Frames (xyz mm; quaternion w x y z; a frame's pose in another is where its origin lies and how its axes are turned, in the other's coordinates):
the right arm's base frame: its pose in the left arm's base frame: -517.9 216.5 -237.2 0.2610 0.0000 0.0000 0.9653
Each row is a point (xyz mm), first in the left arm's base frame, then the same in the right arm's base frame.
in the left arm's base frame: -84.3 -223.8 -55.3
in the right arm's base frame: -596.4 161.8 181.9
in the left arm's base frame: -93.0 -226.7 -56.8
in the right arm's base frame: -590.3 168.7 180.4
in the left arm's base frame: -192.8 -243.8 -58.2
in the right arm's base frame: -512.8 233.8 179.0
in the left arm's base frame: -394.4 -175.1 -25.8
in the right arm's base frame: -304.0 276.0 211.4
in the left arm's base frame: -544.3 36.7 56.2
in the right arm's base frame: -67.8 168.6 293.4
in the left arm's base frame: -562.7 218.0 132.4
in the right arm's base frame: 39.5 21.3 369.6
